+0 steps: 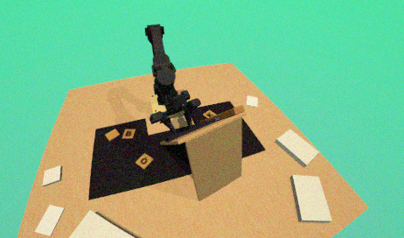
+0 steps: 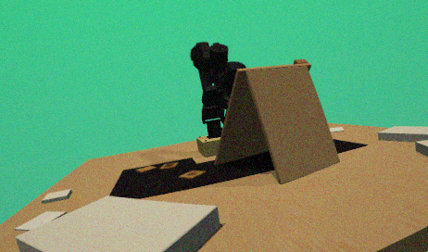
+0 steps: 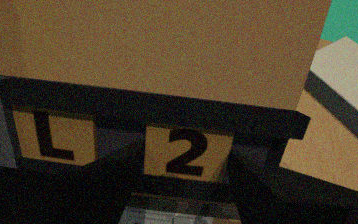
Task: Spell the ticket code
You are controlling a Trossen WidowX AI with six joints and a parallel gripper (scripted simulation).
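My gripper tip is now 70 mm above the white ticket and 60 mm past it. Round my gripper tip: black mat: 160 mm below, 150 mm behind, 20 mm to the right.
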